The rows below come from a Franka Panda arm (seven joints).
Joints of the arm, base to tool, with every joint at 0 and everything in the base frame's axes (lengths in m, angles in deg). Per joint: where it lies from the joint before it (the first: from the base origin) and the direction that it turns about. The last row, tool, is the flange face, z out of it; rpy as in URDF.
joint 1: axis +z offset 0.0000 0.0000 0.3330
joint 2: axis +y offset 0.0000 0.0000 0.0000
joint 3: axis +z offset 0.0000 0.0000 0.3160
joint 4: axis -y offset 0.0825 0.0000 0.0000
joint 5: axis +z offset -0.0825 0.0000 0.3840
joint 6: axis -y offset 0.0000 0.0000 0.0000
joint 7: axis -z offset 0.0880 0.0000 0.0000
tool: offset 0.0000 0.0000 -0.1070 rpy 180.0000 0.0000 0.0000
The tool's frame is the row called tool.
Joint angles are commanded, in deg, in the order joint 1, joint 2, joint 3, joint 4, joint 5, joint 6, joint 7. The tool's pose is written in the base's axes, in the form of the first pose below.
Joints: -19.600 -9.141 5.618 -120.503 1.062 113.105 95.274
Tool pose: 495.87, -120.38, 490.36, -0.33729, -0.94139, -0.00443, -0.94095, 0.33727, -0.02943
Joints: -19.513 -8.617 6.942 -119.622 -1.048 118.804 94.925
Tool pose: 511.92, -112.70, 502.53, -0.29485, -0.95526, 0.02351, -0.94747, 0.28907, -0.13689
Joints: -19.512 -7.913 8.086 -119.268 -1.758 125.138 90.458
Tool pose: 526.77, -104.83, 510.68, -0.19581, -0.97956, 0.04602, -0.95482, 0.17975, -0.23667
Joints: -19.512 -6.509 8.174 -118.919 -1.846 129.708 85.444
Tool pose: 538.23, -106.38, 509.57, -0.10984, -0.99154, 0.06920, -0.95292, 0.08526, -0.29099
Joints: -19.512 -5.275 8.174 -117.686 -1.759 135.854 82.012
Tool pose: 552.39, -108.95, 521.43, -0.05793, -0.99368, 0.09611, -0.92204, 0.01635, -0.38675
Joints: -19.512 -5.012 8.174 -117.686 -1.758 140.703 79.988
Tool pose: 558.16, -109.73, 529.48, -0.03099, -0.99210, 0.12154, -0.89043, -0.02783, -0.45426
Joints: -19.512 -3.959 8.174 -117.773 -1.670 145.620 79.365
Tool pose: 565.58, -111.27, 529.40, -0.02717, -0.99076, 0.13289, -0.85894, -0.04486, -0.51011
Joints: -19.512 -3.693 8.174 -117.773 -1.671 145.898 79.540
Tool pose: 566.65, -111.59, 527.38, -0.02967, -0.99098, 0.13069, -0.85865, -0.04167, -0.51087
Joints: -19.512 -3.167 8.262 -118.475 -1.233 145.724 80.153
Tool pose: 566.71, -111.10, 515.44, -0.03804, -0.99282, 0.11342, -0.86954, -0.02304, -0.49332
